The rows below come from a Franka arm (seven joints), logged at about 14 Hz.
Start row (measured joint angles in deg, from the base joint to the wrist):
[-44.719 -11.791 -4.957 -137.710 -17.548 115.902 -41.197]
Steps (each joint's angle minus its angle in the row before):
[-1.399 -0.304 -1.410 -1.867 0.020 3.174 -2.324]
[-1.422 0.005 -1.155 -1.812 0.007 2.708 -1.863]
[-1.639 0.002 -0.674 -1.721 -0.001 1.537 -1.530]
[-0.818 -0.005 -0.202 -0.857 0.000 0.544 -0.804]
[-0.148 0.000 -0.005 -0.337 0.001 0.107 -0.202]
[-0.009 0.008 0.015 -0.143 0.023 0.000 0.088]
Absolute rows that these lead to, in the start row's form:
[-46.118 -12.095 -6.367 -139.577 -17.528 119.076 -43.521]
[-47.540 -12.090 -7.522 -141.389 -17.521 121.784 -45.384]
[-49.179 -12.088 -8.196 -143.110 -17.522 123.321 -46.914]
[-49.997 -12.093 -8.398 -143.967 -17.522 123.865 -47.718]
[-50.145 -12.093 -8.403 -144.304 -17.521 123.972 -47.920]
[-50.154 -12.085 -8.388 -144.447 -17.498 123.972 -47.832]

